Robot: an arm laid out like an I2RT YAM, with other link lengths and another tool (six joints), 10 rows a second.
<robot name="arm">
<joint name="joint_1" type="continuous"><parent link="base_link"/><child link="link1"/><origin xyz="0 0 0.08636"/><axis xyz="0 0 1"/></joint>
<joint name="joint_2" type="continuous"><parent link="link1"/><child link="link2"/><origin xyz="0.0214 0.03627 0.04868"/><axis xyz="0 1 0"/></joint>
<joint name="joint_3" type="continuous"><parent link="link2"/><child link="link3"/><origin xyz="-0.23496 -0.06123 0"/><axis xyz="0 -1 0"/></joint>
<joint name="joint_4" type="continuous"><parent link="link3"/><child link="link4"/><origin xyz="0.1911 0.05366 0.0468"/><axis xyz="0 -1 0"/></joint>
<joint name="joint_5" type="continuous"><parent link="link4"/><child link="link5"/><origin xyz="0.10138 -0.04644 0.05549"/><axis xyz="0 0 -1"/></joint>
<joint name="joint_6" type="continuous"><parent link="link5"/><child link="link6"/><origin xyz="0.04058 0 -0.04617"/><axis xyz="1 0 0"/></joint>
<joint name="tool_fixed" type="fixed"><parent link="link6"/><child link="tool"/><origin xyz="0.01 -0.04 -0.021" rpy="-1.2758 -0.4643 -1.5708"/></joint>
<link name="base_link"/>
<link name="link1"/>
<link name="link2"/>
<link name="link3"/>
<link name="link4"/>
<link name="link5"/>
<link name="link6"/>
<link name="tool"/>
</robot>
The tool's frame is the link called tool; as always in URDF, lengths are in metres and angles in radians. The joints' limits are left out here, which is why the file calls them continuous.
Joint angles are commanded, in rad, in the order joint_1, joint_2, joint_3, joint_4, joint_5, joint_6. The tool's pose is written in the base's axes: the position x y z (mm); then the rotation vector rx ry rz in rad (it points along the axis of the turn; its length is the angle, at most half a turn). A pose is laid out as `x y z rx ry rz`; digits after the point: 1 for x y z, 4 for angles.
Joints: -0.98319 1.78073 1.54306 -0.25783 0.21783 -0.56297
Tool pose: 159.8 -370.9 309.6 1.7638 -1.6225 1.6528
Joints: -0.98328 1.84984 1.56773 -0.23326 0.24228 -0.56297
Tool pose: 166.3 -382.5 295.1 1.7562 -1.6377 1.6143
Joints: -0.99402 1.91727 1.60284 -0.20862 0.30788 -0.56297
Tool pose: 166.2 -394.8 284.7 1.6930 -1.6520 1.5554
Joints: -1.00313 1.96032 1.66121 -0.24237 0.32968 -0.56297
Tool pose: 166.0 -403.0 282.5 1.6772 -1.6689 1.5161
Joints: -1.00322 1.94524 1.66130 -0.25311 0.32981 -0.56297
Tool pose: 164.4 -400.6 287.3 1.6739 -1.6663 1.5208
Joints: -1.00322 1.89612 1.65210 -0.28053 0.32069 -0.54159
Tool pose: 159.3 -392.1 299.6 1.6547 -1.6777 1.5536
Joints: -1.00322 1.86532 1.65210 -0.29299 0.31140 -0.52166
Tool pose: 156.3 -386.9 309.1 1.6327 -1.6839 1.5920
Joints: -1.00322 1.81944 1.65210 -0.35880 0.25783 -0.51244
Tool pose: 152.8 -377.9 316.6 1.6846 -1.7049 1.6129
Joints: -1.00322 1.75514 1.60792 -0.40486 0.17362 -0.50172
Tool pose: 148.6 -365.1 317.7 1.7657 -1.7328 1.6485
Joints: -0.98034 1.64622 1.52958 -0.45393 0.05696 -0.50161
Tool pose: 148.9 -340.2 321.5 1.9072 -1.7298 1.7159
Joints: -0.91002 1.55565 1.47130 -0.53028 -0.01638 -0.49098
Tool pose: 161.2 -308.5 320.3 -1.9864 1.6505 -1.6625
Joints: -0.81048 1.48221 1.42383 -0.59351 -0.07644 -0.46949
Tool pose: 179.8 -274.5 317.4 -2.0016 1.5074 -1.5552
